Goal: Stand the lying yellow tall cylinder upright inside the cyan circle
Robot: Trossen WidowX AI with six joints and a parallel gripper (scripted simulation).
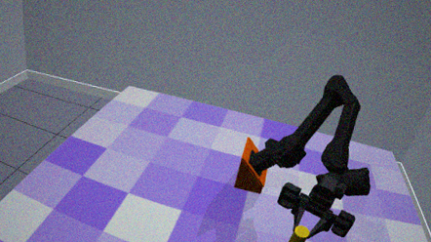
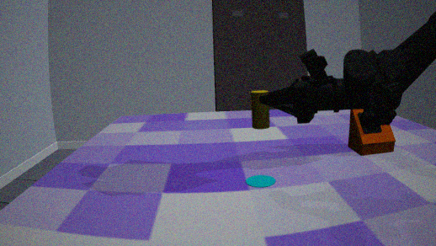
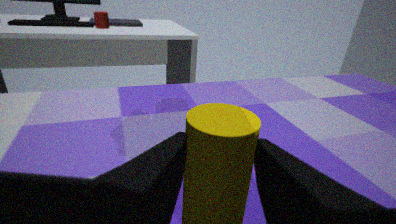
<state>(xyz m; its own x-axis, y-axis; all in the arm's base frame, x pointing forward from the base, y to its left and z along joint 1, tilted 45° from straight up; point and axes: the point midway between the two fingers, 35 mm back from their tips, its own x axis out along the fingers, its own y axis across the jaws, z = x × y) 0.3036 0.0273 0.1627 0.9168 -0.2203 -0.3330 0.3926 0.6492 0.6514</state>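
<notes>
Right now my gripper tip is 16 cm above the cyan circle. The rest, counted from my gripper tip: yellow cylinder (2 cm below).
</notes>
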